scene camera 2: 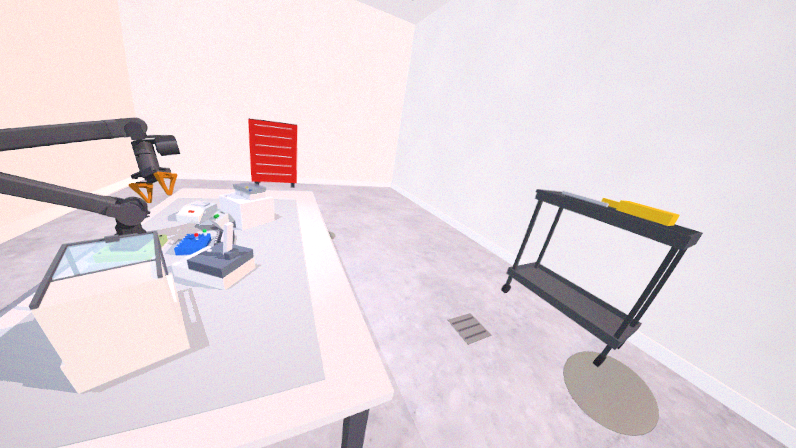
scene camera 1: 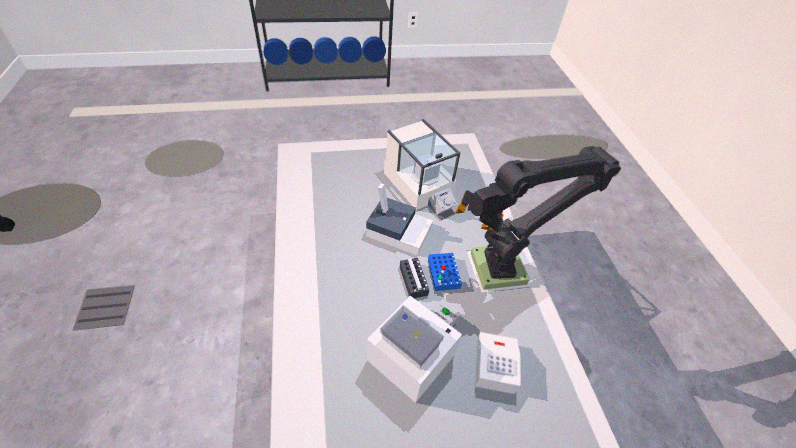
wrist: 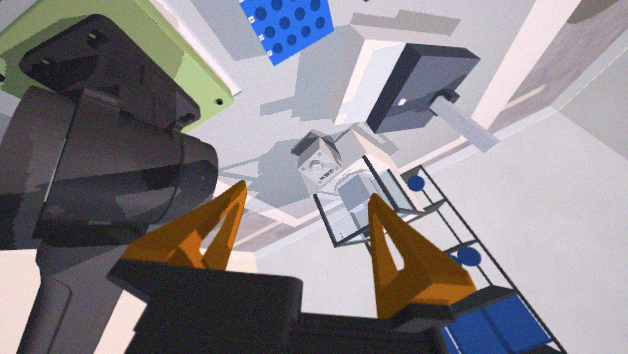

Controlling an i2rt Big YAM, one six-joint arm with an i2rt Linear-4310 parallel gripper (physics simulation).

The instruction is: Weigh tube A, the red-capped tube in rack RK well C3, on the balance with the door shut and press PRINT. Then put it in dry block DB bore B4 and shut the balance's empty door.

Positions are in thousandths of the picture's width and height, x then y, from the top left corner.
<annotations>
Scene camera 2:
gripper: 200, 445
balance door: 144, 561
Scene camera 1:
balance door: 540, 331
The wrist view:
gripper: 491, 544
dark stand with white post: 628, 227
PRINT button unit: 509, 453
</annotations>
